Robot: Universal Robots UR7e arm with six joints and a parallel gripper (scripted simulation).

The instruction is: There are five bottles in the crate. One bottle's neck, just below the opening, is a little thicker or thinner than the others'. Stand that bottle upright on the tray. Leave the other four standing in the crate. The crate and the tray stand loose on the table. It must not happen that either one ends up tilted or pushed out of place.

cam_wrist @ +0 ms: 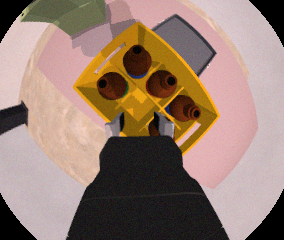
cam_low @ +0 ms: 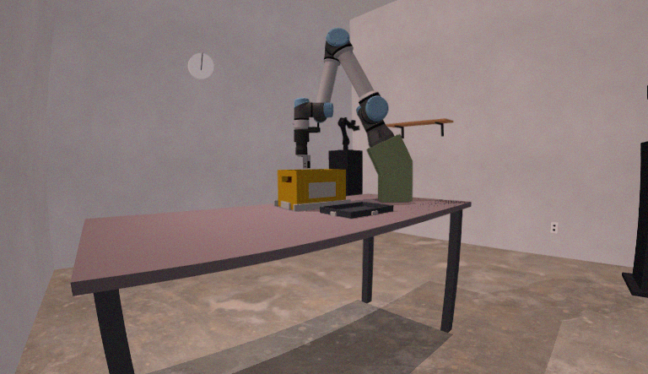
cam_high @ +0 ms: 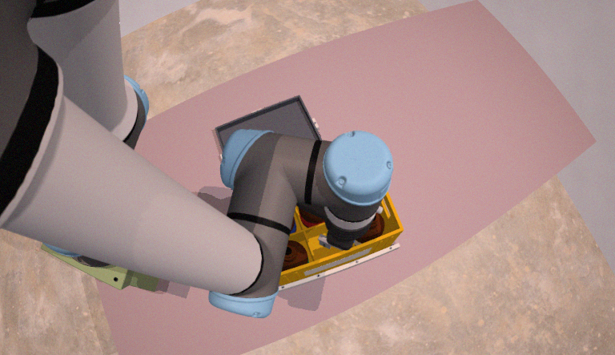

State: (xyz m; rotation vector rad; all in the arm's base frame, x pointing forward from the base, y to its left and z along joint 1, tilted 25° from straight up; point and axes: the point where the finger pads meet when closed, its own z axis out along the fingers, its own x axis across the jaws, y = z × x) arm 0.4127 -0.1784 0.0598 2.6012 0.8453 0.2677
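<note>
The crate is 120 mm below my hand, 40 mm to the left of it and 10 mm ahead of it. The rest, counted from my hand: glass bottle 110 mm below, 90 mm ahead, 10 mm to the right; then dark tray 320 mm to the left, 190 mm below, 20 mm ahead.
</note>
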